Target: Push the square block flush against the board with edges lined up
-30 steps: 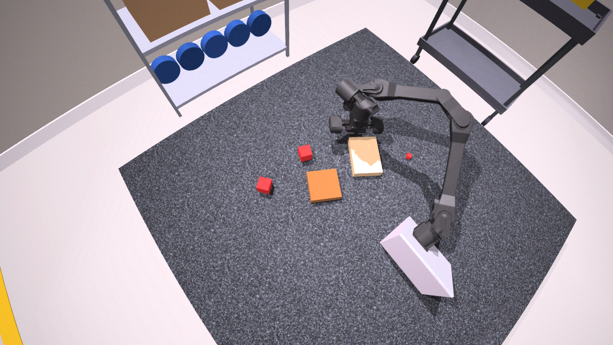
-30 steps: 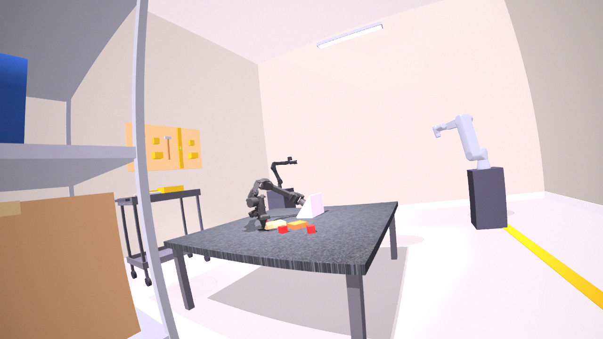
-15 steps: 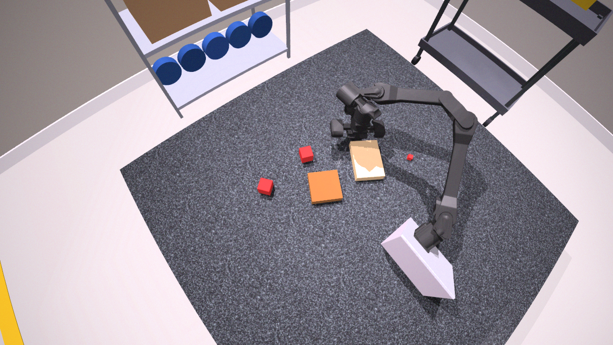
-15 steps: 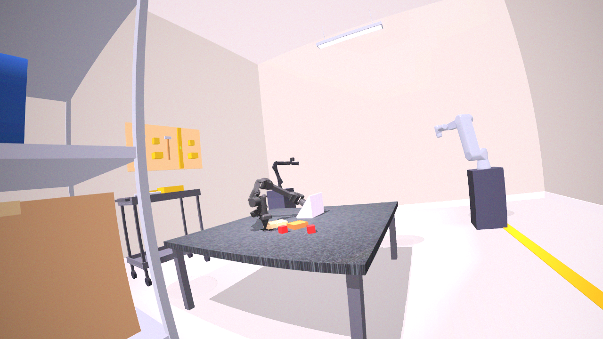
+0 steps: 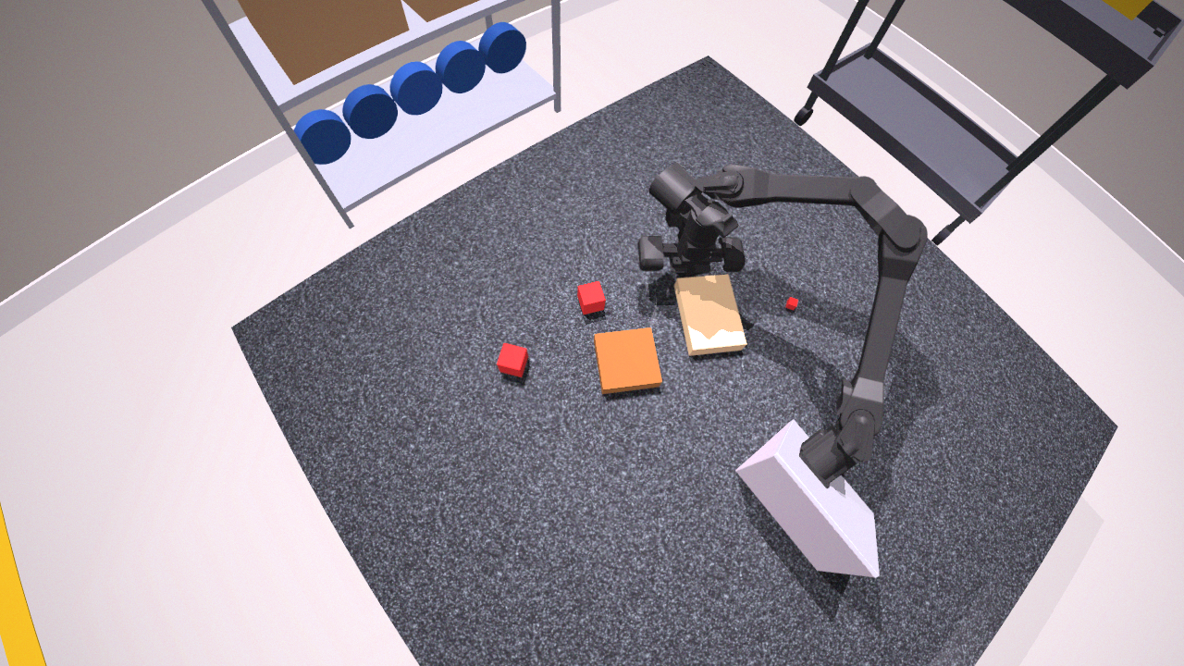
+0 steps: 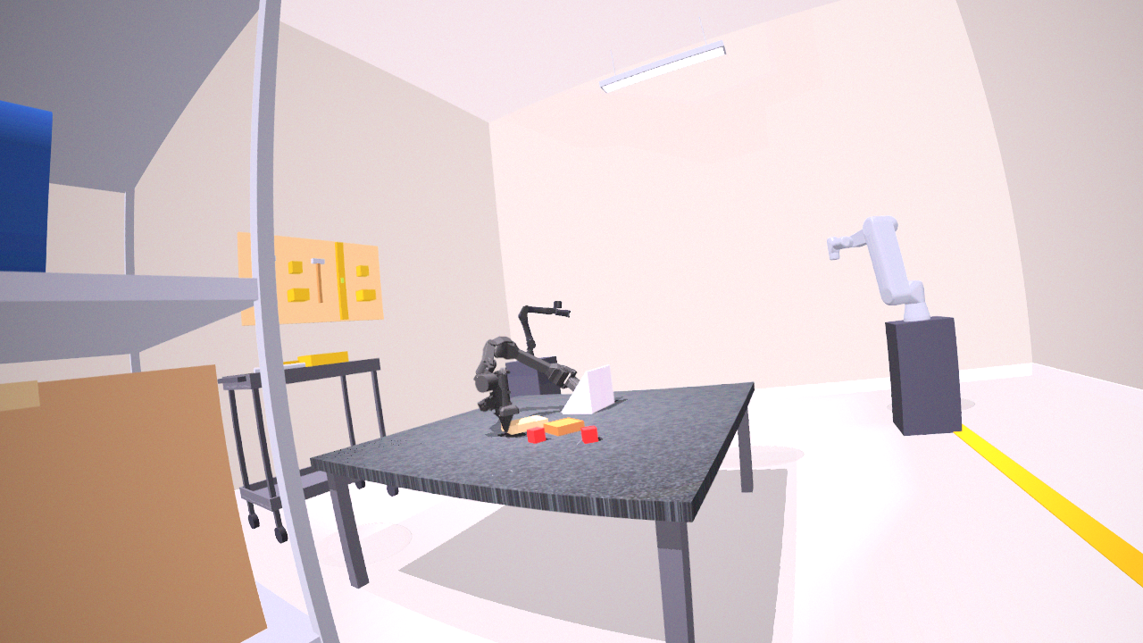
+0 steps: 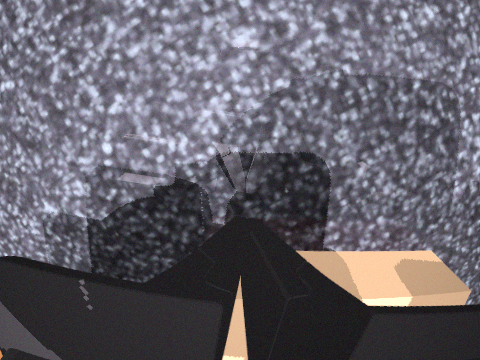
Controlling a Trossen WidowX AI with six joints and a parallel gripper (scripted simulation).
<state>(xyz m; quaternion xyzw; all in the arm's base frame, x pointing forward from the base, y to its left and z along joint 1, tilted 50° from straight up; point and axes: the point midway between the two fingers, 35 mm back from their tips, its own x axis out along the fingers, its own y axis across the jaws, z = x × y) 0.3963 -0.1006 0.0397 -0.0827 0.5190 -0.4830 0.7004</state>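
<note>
Right now the tan board is 9 cm behind my gripper tip, 1 cm to the left of it and 1 cm above it. From my gripper tip the other things lie so: orange square block (7 cm behind, 20 cm to the left, 1 cm above); tiny red cube (17 cm behind, 14 cm to the right).
</note>
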